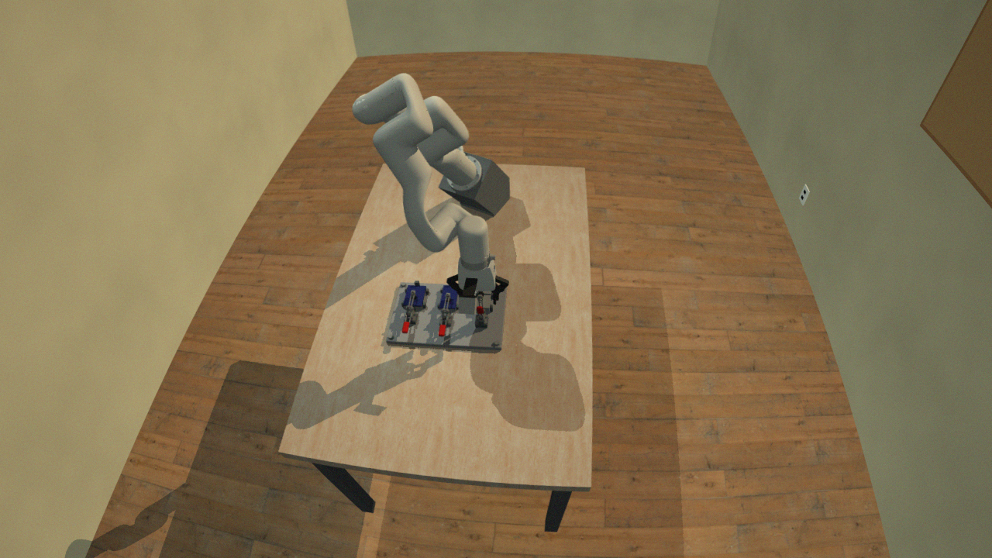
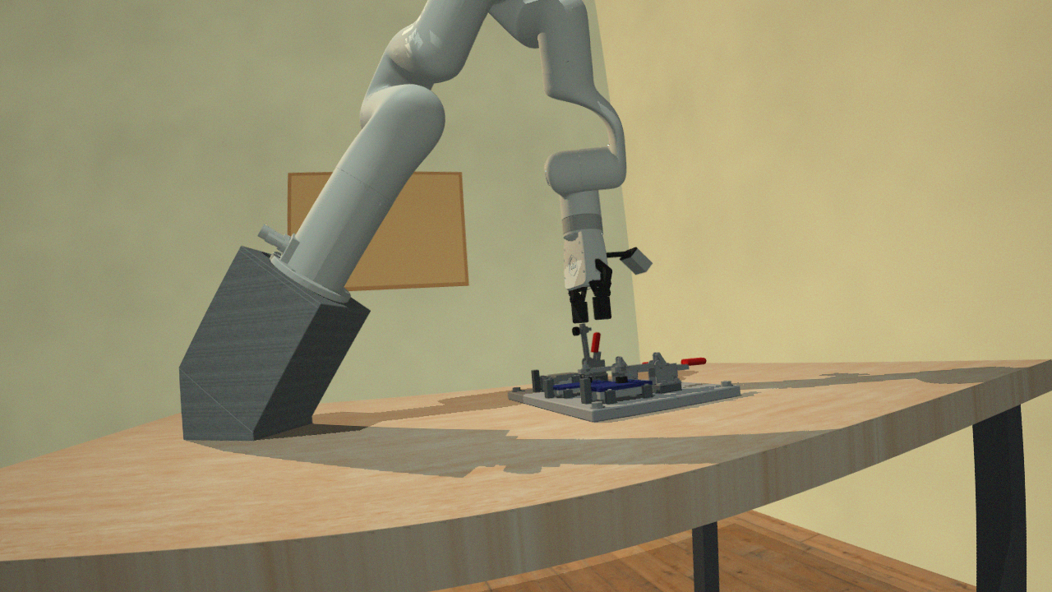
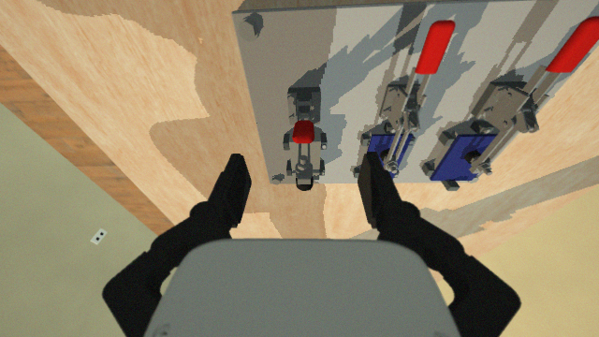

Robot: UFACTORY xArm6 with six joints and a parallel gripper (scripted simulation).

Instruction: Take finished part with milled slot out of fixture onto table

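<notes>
The grey part is 80 mm behind my hand, 20 mm to the left of it and 110 mm below it. Also, from my hand: fixture plate (60 mm behind, 100 mm to the right, 130 mm below); then blank (140 mm behind, 190 mm to the right, 110 mm below).
</notes>
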